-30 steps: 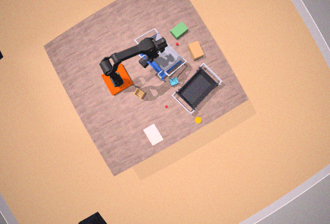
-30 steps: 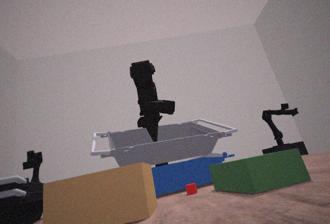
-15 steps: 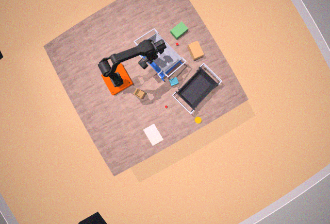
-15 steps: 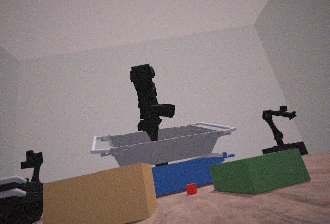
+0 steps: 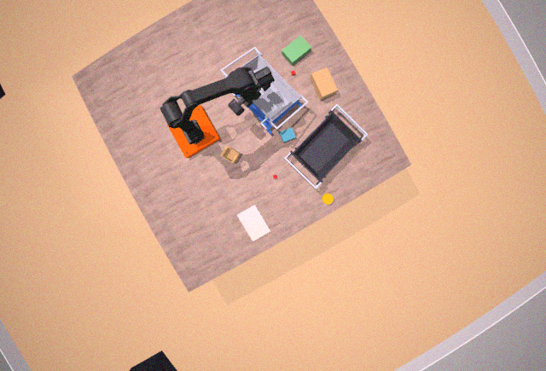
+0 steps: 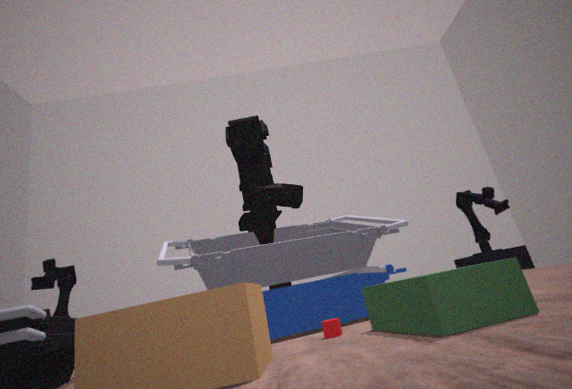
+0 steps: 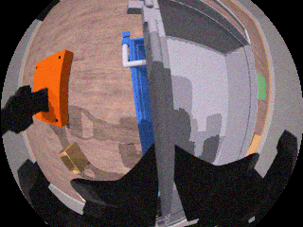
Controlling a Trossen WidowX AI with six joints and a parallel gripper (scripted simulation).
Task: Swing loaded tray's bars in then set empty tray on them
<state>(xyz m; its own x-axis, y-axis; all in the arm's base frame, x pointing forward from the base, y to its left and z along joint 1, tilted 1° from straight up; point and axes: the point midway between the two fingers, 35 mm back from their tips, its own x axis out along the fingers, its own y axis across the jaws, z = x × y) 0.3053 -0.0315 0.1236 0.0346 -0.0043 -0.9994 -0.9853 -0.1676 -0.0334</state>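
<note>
Right now the grey tray is 80 mm ahead of my gripper tip, 10 mm to the left of it and 10 mm above it. Round my gripper tip: cyan block: 60 mm ahead, 210 mm to the right, 100 mm below; then small box: 220 mm behind, 130 mm to the right, 110 mm below; then red block: 250 mm ahead, 40 mm to the left, 110 mm below.
</note>
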